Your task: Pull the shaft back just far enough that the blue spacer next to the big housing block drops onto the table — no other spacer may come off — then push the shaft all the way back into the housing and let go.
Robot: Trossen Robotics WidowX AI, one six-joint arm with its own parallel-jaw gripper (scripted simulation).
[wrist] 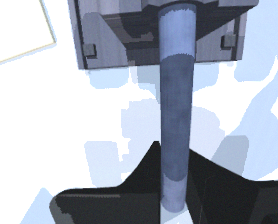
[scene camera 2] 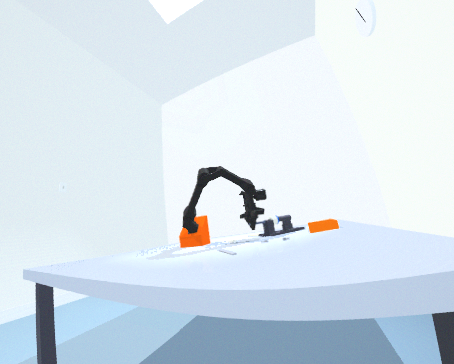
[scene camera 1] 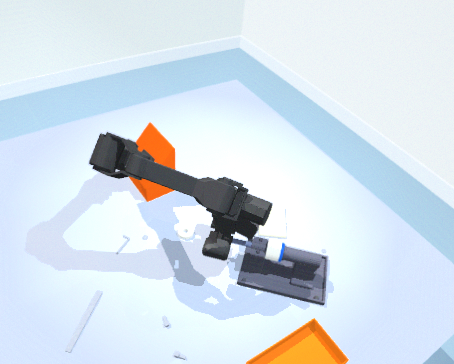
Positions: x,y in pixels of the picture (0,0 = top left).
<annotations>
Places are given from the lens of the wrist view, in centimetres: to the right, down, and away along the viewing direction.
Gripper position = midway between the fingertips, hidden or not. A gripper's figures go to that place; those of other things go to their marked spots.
gripper (wrist: pixel 164 145): 2, 3, 10
grey-blue shaft (wrist: pixel 177 43): 1, -2, 5
</annotations>
